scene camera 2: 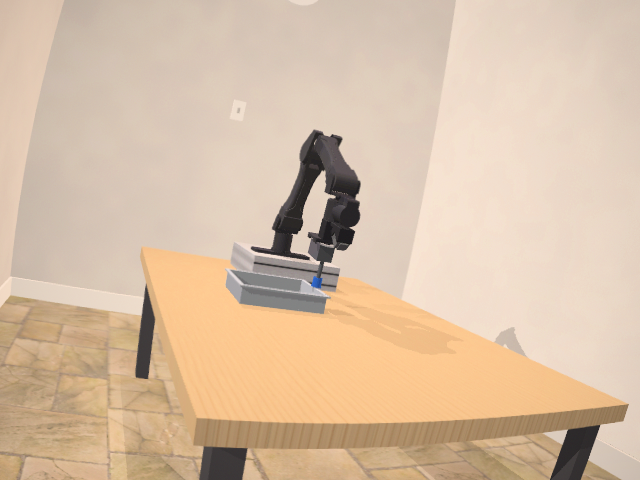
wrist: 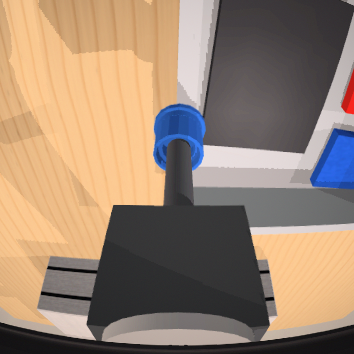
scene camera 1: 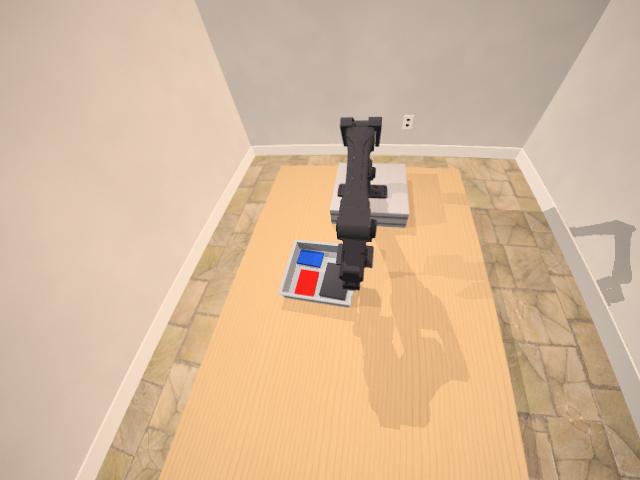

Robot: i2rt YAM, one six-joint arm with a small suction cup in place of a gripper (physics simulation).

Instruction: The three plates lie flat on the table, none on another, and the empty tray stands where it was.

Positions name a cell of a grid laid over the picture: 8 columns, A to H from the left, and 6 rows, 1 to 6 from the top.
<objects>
grey tray: scene camera 2 D4; wrist G4; scene camera 1 D4
</objects>
